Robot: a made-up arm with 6 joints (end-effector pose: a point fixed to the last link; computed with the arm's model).
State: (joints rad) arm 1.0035 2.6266 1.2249 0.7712 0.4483 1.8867
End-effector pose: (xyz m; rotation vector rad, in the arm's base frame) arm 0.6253 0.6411 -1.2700 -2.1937 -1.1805 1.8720
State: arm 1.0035 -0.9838 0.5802 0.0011 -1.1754 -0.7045
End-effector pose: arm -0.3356 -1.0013 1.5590 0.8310 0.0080 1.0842
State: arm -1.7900 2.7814 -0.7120 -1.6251 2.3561 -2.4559
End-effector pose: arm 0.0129 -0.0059 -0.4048 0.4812 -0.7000 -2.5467
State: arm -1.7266 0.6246 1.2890 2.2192 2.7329 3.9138
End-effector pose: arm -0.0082 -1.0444 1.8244 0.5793 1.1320 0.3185
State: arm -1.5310 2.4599 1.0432 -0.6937 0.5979 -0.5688
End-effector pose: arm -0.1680 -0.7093 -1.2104 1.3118 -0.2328 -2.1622
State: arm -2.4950 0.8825 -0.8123 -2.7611 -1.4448 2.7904
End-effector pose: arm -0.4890 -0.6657 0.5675 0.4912 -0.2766 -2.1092
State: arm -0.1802 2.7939 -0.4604 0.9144 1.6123 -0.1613
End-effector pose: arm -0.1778 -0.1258 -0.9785 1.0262 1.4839 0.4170
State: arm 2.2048 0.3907 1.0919 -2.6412 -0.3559 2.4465
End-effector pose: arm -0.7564 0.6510 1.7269 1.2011 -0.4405 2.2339
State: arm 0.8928 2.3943 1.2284 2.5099 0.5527 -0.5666
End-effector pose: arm 0.5899 1.0606 -1.0348 -1.7142 0.1199 2.3226
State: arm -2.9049 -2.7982 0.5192 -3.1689 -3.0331 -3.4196
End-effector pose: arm 0.9931 -0.0227 -0.9456 -0.0543 -0.3746 -2.8766
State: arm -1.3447 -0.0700 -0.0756 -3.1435 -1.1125 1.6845
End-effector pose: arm 0.3533 -0.3985 1.5504 0.4412 -1.4628 -0.2692
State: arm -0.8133 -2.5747 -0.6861 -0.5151 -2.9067 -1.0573
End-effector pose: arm -0.6539 0.3685 -0.1553 0.9674 0.7715 -0.8998
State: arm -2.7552 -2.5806 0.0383 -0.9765 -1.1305 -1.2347
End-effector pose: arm 0.9017 0.5210 -0.2651 -0.3716 -0.6413 -0.9877
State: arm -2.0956 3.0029 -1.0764 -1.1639 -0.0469 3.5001
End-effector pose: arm -0.1033 0.0231 -0.3170 1.2041 -0.4477 1.2559
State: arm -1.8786 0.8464 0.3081 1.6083 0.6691 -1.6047
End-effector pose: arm -0.4548 -1.4621 1.0742 0.5646 0.1847 -1.1737
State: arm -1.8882 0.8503 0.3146 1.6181 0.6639 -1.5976
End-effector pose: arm -0.4675 -1.4616 1.0720 0.5538 0.1967 -1.1847
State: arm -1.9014 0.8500 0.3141 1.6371 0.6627 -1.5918
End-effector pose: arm -0.4820 -1.4565 1.0720 0.5449 0.2159 -1.1927
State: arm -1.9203 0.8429 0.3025 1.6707 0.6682 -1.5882
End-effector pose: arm -0.4992 -1.4440 1.0752 0.5395 0.2464 -1.1951
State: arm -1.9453 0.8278 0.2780 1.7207 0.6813 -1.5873
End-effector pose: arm -0.5183 -1.4226 1.0820 0.5391 0.2893 -1.1903
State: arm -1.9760 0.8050 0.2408 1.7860 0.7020 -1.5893
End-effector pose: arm -0.5379 -1.3923 1.0913 0.5459 0.3430 -1.1773
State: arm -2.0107 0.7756 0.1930 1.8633 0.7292 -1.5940
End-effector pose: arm -0.5559 -1.3538 1.1019 0.5607 0.4044 -1.1557
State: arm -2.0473 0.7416 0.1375 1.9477 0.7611 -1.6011
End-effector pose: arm -0.5701 -1.3092 1.1121 0.5842 0.4689 -1.1262
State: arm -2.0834 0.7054 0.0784 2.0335 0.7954 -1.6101
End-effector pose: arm -0.5792 -1.2612 1.1210 0.6150 0.5314 -1.0908
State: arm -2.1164 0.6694 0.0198 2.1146 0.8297 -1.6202
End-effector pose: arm -0.5823 -1.2135 1.1282 0.6503 0.5876 -1.0521
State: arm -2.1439 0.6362 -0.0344 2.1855 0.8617 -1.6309
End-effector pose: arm -0.5799 -1.1697 1.1333 0.6868 0.6339 -1.0134
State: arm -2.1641 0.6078 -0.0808 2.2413 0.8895 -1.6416
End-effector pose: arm -0.5731 -1.1332 1.1370 0.7209 0.6675 -0.9782
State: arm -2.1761 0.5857 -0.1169 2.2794 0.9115 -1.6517
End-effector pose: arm -0.5638 -1.1064 1.1399 0.7493 0.6880 -0.9494
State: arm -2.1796 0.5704 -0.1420 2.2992 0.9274 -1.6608
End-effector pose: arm -0.5530 -1.0901 1.1424 0.7706 0.6959 -0.9279
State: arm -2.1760 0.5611 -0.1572 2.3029 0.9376 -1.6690
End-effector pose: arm -0.5420 -1.0831 1.1448 0.7849 0.6932 -0.9140
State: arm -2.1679 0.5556 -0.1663 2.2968 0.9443 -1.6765
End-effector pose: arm -0.5309 -1.0819 1.1473 0.7948 0.6842 -0.9044
